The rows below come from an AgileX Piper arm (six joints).
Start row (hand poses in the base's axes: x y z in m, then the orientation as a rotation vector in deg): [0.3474, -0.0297, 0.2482, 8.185, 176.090, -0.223]
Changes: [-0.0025, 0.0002, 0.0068, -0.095, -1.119, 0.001]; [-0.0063, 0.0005, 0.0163, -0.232, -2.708, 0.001]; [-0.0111, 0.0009, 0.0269, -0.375, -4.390, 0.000]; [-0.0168, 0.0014, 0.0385, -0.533, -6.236, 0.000]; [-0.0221, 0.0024, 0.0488, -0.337, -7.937, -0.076]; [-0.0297, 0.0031, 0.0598, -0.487, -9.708, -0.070]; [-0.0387, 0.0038, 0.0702, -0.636, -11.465, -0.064]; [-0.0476, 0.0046, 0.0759, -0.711, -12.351, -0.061]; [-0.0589, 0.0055, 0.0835, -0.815, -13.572, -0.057]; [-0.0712, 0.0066, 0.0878, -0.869, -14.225, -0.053]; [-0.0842, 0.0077, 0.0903, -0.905, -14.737, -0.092]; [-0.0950, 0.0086, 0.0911, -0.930, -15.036, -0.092]
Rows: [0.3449, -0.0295, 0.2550, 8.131, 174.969, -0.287]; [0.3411, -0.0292, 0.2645, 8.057, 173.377, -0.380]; [0.3363, -0.0288, 0.2751, 7.981, 171.692, -0.474]; [0.3306, -0.0283, 0.2867, 7.895, 169.842, -0.577]; [0.3253, -0.0273, 0.2970, 7.944, 168.149, -0.170]; [0.3177, -0.0266, 0.3080, 7.852, 166.375, -0.267]; [0.3087, -0.0259, 0.3184, 7.761, 164.615, -0.361]; [0.2998, -0.0251, 0.3241, 7.715, 163.728, -0.408]; [0.2885, -0.0242, 0.3317, 7.651, 162.504, -0.473]; [0.2762, -0.0231, 0.3360, 7.615, 161.851, -0.504]; [0.2632, -0.0220, 0.3385, 7.647, 161.335, -0.522]; [0.2524, -0.0211, 0.3393, 7.633, 161.036, -0.537]
